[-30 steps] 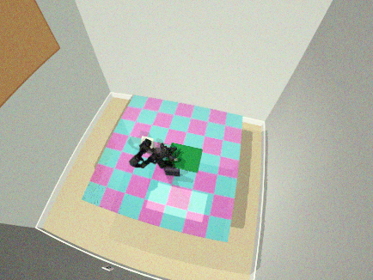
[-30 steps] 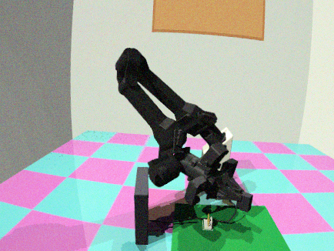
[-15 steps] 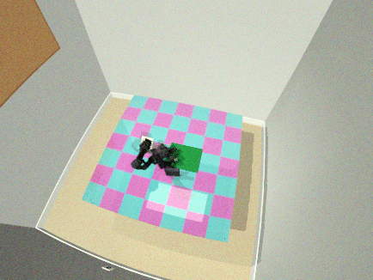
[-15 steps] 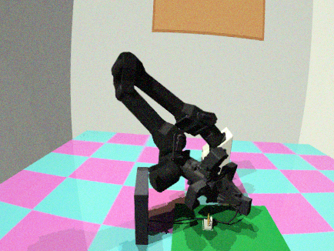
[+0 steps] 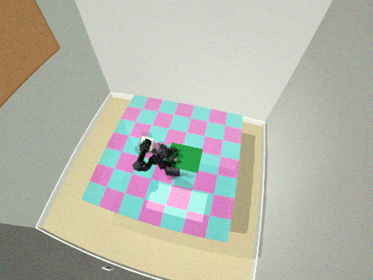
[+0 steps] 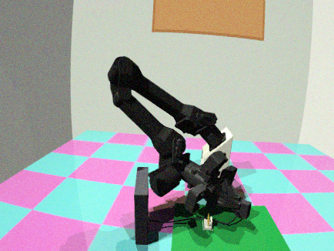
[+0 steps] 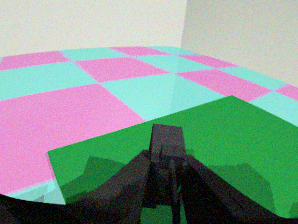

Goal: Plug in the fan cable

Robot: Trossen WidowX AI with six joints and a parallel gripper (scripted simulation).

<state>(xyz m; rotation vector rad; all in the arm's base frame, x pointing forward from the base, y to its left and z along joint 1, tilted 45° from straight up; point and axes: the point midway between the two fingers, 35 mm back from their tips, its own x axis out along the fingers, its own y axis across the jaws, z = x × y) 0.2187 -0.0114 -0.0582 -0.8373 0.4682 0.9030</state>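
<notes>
Right now my gripper tip is 80 mm to the left of the white four-pin fan header, 40 mm short of it and 40 mm above it. Also, from my gripper tip: black fan (210 mm to the right, 70 mm ahead, 20 mm above); green board (100 mm ahead, 60 mm below, 20 mm to the right); black plug (10 mm below).
</notes>
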